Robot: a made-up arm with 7 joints. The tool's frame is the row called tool. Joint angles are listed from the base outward. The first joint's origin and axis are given. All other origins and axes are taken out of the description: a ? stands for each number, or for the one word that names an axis. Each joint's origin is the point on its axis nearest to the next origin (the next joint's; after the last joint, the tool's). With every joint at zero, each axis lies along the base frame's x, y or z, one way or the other. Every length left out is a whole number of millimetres.
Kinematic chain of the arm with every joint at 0, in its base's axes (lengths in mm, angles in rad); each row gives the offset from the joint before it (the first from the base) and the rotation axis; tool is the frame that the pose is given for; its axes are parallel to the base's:
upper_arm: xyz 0 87 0 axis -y
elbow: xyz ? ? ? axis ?
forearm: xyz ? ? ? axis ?
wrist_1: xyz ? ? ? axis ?
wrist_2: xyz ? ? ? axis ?
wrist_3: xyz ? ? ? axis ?
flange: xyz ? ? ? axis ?
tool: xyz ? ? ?
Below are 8 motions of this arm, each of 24 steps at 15 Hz.
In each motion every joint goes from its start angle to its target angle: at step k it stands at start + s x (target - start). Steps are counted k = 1, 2, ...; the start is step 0. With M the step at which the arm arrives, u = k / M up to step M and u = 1 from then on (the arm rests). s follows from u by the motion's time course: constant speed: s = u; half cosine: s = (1 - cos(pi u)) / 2; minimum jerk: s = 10 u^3 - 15 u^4 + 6 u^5.
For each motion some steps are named. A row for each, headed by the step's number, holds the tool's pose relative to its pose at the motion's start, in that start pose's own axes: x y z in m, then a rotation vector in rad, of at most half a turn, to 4 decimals.
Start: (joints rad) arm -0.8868 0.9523 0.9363 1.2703 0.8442 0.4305 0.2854
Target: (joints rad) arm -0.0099 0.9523 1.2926 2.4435 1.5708 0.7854 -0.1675
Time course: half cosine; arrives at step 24
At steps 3, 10, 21, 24:
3: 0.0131 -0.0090 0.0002 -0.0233 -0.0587 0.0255
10: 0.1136 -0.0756 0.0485 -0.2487 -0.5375 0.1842
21: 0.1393 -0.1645 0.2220 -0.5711 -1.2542 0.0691
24: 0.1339 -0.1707 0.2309 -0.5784 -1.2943 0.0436

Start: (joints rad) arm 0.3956 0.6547 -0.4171 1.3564 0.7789 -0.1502 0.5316
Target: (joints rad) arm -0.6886 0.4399 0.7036 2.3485 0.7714 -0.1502 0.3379
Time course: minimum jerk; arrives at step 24
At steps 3, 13, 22, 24:
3: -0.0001 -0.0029 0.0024 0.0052 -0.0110 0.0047
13: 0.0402 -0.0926 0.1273 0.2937 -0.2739 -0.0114
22: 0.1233 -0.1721 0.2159 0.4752 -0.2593 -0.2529
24: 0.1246 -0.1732 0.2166 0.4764 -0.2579 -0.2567

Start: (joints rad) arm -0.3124 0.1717 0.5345 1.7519 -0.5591 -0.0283 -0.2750
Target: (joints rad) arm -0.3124 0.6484 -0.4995 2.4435 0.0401 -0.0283 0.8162
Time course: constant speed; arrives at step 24
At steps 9, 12, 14, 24:
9: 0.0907 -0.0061 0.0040 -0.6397 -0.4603 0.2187
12: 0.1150 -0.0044 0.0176 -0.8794 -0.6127 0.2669
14: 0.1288 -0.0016 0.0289 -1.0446 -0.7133 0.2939
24: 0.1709 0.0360 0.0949 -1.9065 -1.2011 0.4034

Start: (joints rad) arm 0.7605 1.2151 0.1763 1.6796 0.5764 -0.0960 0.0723
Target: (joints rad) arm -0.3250 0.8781 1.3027 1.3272 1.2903 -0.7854 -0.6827
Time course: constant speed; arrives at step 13
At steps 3, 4, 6, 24:
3: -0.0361 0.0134 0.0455 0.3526 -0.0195 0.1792
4: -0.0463 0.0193 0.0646 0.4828 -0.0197 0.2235
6: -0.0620 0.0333 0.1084 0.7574 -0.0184 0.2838
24: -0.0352 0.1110 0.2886 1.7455 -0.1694 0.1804

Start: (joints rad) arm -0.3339 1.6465 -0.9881 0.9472 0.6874 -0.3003 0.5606
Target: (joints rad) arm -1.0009 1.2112 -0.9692 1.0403 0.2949 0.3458 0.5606
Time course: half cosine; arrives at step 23
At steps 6, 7, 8, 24:
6: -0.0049 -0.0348 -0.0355 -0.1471 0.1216 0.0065
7: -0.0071 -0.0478 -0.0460 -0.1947 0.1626 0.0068
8: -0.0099 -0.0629 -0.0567 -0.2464 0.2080 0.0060
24: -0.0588 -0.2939 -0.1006 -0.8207 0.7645 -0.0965

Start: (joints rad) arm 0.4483 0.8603 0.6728 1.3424 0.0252 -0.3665 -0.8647
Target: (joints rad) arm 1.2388 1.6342 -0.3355 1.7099 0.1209 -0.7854 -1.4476
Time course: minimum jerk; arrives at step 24
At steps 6, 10, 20, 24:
6: 0.0276 -0.0277 -0.0250 0.0146 -0.1188 0.1205
10: 0.0960 -0.0678 -0.0745 0.0393 -0.3723 0.3815
20: 0.2194 -0.0486 -0.1426 0.0012 -0.7823 0.8304
24: 0.2229 -0.0437 -0.1446 -0.0030 -0.7927 0.8449

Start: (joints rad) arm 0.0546 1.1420 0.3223 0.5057 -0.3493 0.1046 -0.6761
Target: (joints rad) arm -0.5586 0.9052 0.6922 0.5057 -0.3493 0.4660 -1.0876
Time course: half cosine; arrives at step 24
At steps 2, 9, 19, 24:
2: -0.0022 -0.0016 0.0021 0.0019 0.0064 -0.0080
9: -0.0454 -0.0233 0.0384 0.0415 0.1107 -0.1618
19: -0.1571 -0.0257 0.1086 0.1647 0.2725 -0.5627
24: -0.1787 -0.0196 0.1197 0.1925 0.2919 -0.6440

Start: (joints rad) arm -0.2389 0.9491 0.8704 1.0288 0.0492 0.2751 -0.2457
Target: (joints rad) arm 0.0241 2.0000 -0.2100 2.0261 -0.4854 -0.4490 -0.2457
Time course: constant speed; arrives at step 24
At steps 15, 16, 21, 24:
15: 0.2729 -0.0031 0.1092 -0.2178 -1.6503 -0.6468
16: 0.2784 -0.0032 0.1207 -0.2506 -1.7417 -0.6992
21: 0.2865 0.0012 0.1739 -0.4718 -2.1404 -0.9738
24: 0.2791 0.0095 0.2008 -0.6567 -2.3228 -1.1415

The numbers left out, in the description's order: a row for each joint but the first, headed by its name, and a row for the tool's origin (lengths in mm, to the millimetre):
elbow: xyz 0 0 0, axis +x
forearm: xyz 0 0 -318, axis +z
wrist_1: xyz 0 0 0, axis -y
wrist_2: xyz 0 0 -251, axis +z
wrist_3: xyz 0 0 0, axis +y
flange: xyz 0 0 0, axis -x
tool: xyz 0 0 0

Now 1 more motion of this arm.
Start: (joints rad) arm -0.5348 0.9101 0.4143 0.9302 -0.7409 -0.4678 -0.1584
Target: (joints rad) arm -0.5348 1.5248 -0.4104 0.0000 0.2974 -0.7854 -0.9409
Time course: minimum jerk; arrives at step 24
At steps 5, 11, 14, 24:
5: -0.0113 0.0000 0.0017 0.0142 0.0059 0.0239
11: -0.0861 0.0304 0.0314 0.1624 0.1511 0.0610
14: -0.1352 0.0845 0.0644 0.3439 0.2886 -0.0261
24: -0.1807 0.2176 0.1227 0.7503 0.4178 -0.3240

